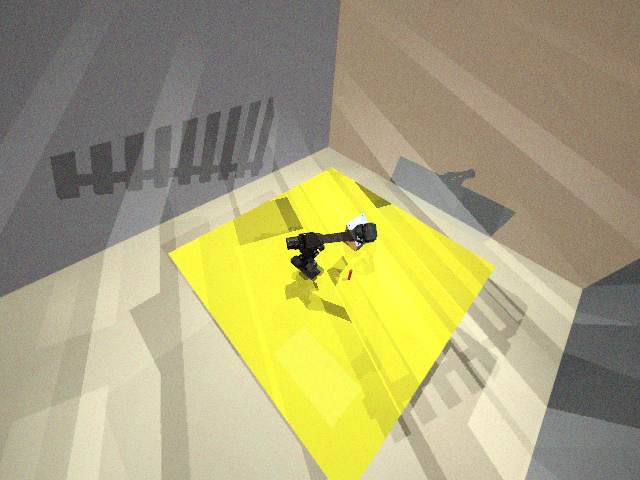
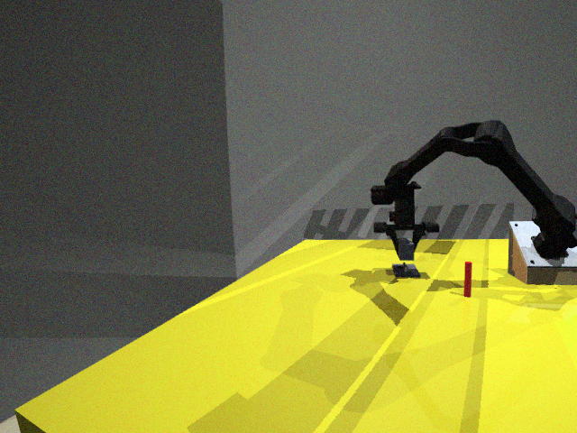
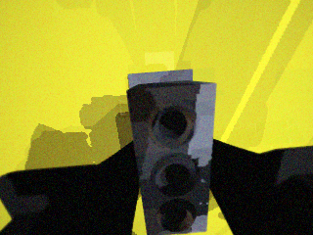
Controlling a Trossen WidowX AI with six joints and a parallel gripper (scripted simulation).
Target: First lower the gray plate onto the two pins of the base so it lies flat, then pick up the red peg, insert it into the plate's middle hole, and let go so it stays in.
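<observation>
Right now my gripper tip is 4 cm above the gray base. Round my gripper tip: red peg (20 cm to the left, 12 cm behind, 1 cm below); then gray plate (3 cm above).
</observation>
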